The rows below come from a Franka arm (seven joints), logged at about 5 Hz.
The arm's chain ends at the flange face. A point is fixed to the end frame.
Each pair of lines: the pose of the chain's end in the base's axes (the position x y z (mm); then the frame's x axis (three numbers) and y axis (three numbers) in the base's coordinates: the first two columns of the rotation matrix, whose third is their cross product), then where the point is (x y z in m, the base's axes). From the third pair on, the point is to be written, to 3 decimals.
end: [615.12 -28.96 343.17 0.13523 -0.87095 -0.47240 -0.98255 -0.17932 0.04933]
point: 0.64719 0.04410 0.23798
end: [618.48 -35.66 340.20 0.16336 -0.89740 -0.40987 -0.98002 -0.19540 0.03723]
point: 0.65188 0.03091 0.23118
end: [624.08 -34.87 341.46 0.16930 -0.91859 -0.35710 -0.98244 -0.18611 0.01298]
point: 0.662 0.026 0.230
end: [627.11 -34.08 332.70 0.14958 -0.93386 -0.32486 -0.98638 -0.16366 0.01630]
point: 0.666 0.022 0.220
